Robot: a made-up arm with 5 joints.
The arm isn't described. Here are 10 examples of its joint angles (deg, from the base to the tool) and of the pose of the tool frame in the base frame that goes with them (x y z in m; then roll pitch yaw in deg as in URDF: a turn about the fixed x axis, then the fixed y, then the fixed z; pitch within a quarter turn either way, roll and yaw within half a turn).
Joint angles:
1: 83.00 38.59 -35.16 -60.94 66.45
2: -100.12 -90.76 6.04 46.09 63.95
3: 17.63 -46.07 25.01 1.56 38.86
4: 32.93 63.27 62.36 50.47 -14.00
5: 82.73 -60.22 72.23 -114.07 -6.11
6: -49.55 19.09 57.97 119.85 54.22
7: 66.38 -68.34 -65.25 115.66 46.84
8: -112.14 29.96 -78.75 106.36 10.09
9: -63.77 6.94 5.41 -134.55 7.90
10: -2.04 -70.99 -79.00 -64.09 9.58
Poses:
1: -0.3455 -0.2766 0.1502 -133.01 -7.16 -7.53
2: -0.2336 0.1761 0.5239 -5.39 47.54 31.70
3: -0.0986 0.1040 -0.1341 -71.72 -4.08 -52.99
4: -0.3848 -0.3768 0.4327 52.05 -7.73 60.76
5: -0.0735 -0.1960 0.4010 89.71 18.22 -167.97
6: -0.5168 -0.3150 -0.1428 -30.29 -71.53 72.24
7: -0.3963 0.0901 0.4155 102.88 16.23 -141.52
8: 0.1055 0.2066 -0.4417 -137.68 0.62 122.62
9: 0.0354 -0.1621 -0.1452 -79.20 62.25 -159.33
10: -0.3438 -0.1847 -0.1714 -91.46 -11.26 -17.55
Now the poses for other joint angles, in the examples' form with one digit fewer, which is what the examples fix.
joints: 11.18 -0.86 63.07 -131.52 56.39
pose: -0.028 -0.533 0.034 -84.4 11.2 166.0
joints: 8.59 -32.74 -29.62 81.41 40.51
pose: -0.630 -0.421 0.196 -47.2 61.1 88.6
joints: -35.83 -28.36 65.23 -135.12 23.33
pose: -0.122 -0.369 -0.149 -78.1 -2.6 153.7
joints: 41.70 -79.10 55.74 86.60 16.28
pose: -0.153 -0.041 -0.272 -87.9 3.6 -16.1
